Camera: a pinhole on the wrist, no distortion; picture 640 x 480 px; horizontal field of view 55.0 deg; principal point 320.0 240.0 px. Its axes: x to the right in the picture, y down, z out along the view. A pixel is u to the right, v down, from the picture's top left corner.
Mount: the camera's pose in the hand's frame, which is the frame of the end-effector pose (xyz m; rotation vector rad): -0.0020 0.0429 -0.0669 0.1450 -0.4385 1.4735
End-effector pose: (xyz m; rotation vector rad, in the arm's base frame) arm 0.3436 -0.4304 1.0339 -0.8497 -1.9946 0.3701
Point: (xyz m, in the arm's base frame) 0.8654 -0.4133 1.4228
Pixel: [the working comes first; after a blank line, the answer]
In the camera's frame: -0.2376 0.0214 -0.5345

behind the camera
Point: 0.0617 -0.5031 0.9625
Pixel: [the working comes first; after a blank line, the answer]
In the camera's frame: -0.0364 -0.0809 0.3683

259 105
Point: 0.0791 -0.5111 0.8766
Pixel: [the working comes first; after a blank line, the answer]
In the camera's frame: 0.0187 -0.0167 0.3924

349 214
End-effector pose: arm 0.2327 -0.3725 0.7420 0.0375 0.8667 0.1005
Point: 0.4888 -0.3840 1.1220
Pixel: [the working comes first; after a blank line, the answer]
In the camera's frame: 0.1424 0.0294 0.5040

494 276
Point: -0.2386 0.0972 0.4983
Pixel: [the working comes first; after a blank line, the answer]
In the camera's frame: 0.2409 0.1883 -0.5518

behind the camera
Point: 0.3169 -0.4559 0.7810
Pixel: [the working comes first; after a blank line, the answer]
In the camera's frame: -0.0614 -0.0576 0.1848

116 48
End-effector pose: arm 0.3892 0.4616 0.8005 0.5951 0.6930 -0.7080
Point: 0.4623 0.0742 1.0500
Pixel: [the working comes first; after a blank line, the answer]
In the camera's frame: 0.0391 -0.1101 0.5302

365 112
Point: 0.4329 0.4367 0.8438
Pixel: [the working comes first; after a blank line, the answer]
In the camera's frame: 0.0335 -0.0271 0.1205

491 102
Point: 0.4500 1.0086 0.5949
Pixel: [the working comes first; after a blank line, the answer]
In the camera's frame: 0.1121 0.1191 -0.4810

behind the camera
